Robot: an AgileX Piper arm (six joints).
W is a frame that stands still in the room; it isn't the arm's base.
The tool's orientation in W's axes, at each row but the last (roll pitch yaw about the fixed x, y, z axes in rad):
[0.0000 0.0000 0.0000]
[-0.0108 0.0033 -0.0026]
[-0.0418 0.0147 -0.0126]
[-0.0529 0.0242 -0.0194]
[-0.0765 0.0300 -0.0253]
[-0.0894 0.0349 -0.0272]
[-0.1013 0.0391 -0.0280]
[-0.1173 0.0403 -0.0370]
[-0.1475 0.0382 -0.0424]
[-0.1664 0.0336 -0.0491]
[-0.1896 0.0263 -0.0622]
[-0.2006 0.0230 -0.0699]
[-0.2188 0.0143 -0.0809]
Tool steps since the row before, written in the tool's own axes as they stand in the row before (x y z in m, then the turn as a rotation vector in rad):
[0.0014 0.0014 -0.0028 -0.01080 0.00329 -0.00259]
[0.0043 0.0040 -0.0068 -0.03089 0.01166 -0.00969]
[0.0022 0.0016 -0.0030 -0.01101 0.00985 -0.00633]
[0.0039 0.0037 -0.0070 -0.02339 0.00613 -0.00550]
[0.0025 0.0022 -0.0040 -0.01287 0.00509 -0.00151]
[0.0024 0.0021 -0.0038 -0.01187 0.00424 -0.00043]
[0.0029 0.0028 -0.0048 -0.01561 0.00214 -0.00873]
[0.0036 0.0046 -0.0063 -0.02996 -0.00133 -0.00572]
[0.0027 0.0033 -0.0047 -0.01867 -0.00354 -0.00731]
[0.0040 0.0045 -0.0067 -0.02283 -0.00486 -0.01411]
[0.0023 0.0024 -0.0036 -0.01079 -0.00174 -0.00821]
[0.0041 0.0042 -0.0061 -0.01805 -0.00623 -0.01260]
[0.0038 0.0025 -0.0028 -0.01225 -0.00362 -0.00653]
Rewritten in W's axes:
[0.0014 0.0014 -0.0028 -0.01080 0.00329 -0.00259]
[0.0043 0.0039 -0.0069 -0.03089 0.01164 -0.00971]
[0.0022 0.0014 -0.0031 -0.01099 0.00972 -0.00657]
[0.0038 0.0033 -0.0073 -0.02341 0.00629 -0.00525]
[0.0024 0.0018 -0.0042 -0.01279 0.00528 -0.00151]
[0.0023 0.0017 -0.0041 -0.01177 0.00451 -0.00039]
[0.0028 0.0022 -0.0052 -0.01590 0.00169 -0.00828]
[0.0035 0.0037 -0.0069 -0.03021 -0.00087 -0.00431]
[0.0026 0.0025 -0.0052 -0.01909 -0.00377 -0.00599]
[0.0039 0.0031 -0.0075 -0.02358 -0.00598 -0.01234]
[0.0023 0.0015 -0.0040 -0.01117 -0.00257 -0.00745]
[0.0041 0.0026 -0.0069 -0.01886 -0.00732 -0.01069]
[0.0039 0.0015 -0.0033 -0.01269 -0.00394 -0.00541]

